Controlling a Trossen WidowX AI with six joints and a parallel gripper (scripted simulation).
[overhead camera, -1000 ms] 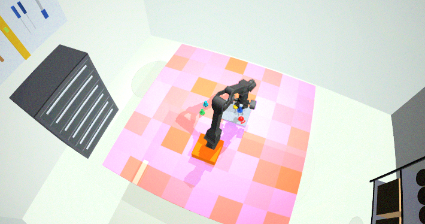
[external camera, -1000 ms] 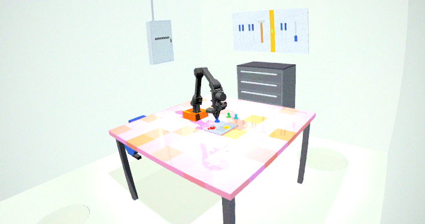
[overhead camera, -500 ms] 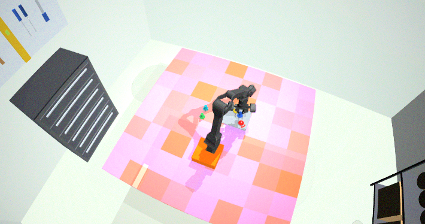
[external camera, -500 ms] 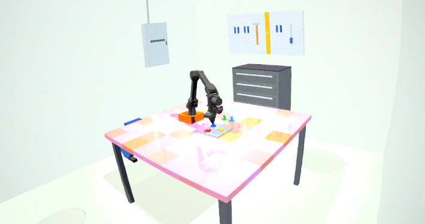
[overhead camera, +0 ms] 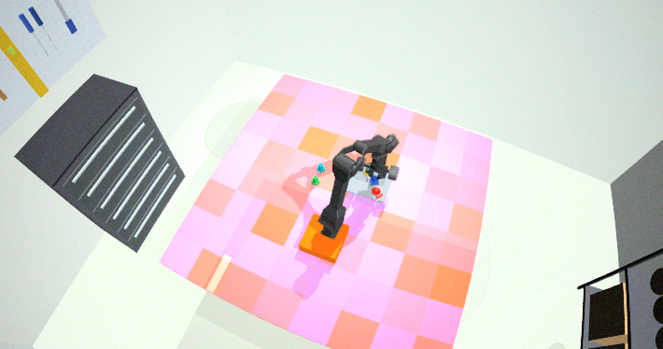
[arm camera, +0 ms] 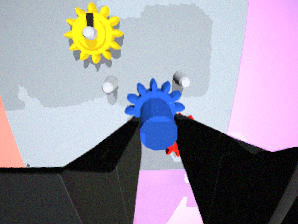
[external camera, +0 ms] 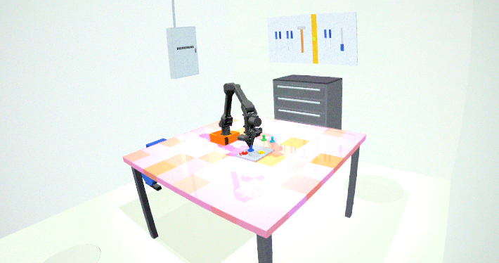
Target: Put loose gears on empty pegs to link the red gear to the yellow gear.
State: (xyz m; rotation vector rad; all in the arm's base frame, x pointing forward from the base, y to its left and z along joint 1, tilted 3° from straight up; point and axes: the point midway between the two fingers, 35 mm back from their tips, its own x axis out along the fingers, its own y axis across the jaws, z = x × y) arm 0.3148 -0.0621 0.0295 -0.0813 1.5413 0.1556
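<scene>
Now: gripper tip 30 mm past the red gear, 30 mm to the left of it and 40 mm above it. Also, from my gripper tip: cyan gear (40 mm behind, 250 mm to the left, 40 mm below); then yellow gear (50 mm ahead, 50 mm to the left, 40 mm below); then blue gear (10 mm below).
</scene>
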